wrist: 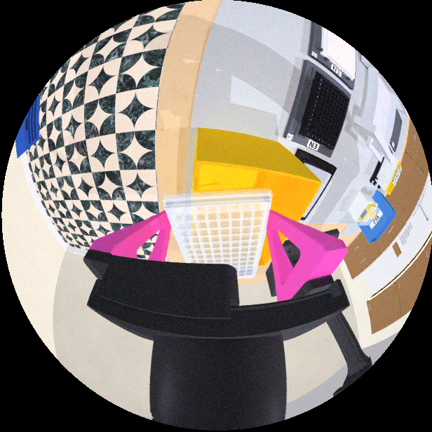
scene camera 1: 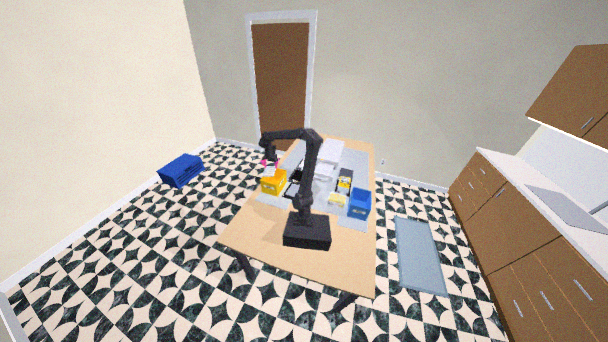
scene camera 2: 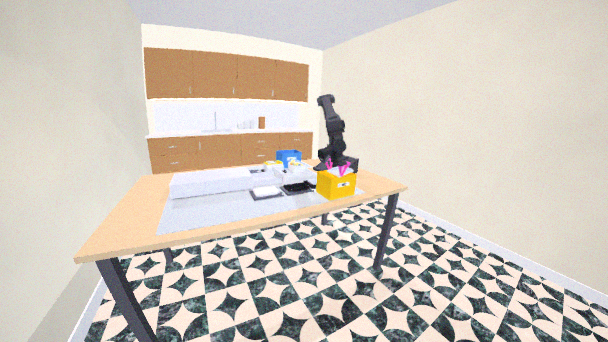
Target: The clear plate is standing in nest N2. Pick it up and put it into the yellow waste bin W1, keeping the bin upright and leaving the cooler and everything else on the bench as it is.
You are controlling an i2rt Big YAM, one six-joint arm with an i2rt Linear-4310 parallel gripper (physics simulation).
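Places are measured from the arm's base along level axes (x ahead, y left, z up), in metres.
Pixels of known places: gripper, fingertip midpoint: (scene camera 1: 271, 168) (scene camera 2: 335, 173); arm's base at its link origin: (scene camera 1: 303, 222) (scene camera 2: 337, 165).
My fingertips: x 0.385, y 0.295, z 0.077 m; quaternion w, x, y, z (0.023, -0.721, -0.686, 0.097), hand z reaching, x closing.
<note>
For each thing: its top centre in the pictures, then the offset to it from my fingertips.
- clear plate at its top centre: (scene camera 2: 340, 168) (scene camera 1: 269, 169) dz +0.022, dx -0.041, dy -0.001 m
- yellow waste bin W1 at its top centre: (scene camera 2: 337, 173) (scene camera 1: 273, 175) dz -0.016, dx -0.055, dy -0.033 m
- white plate at its top centre: (scene camera 2: 266, 189) dz -0.110, dx +0.268, dy -0.242 m
- blue bin at its top centre: (scene camera 1: 361, 197) (scene camera 2: 288, 151) dz -0.016, dx -0.189, dy -0.662 m
My gripper (scene camera 1: 270, 164) (scene camera 2: 336, 167) (wrist: 218, 215), with pink fingers, is shut on the clear plate (scene camera 1: 270, 172) (scene camera 2: 340, 171) (wrist: 220, 235). The gridded plate spans the gap between the fingertips. The yellow waste bin W1 (scene camera 1: 272, 185) (scene camera 2: 330, 186) (wrist: 295, 197) stands upright near the bench edge. The plate is over the bin's opening, close to rim height; how far it reaches below the rim is unclear. In the wrist view the plate hides part of the bin. I cannot tell for certain which nest is N2, or which object is the cooler.
Nest N3 (wrist: 313, 145) holds a black gridded piece beside the bin. A white plate (scene camera 2: 266, 191) (wrist: 340, 47) sits in another nest. A blue bin (scene camera 1: 359, 205) (scene camera 2: 288, 158) (wrist: 377, 220) stands across the bench. A long white block (scene camera 2: 210, 183) lies farther along. A blue crate (scene camera 1: 180, 169) is on the floor.
</note>
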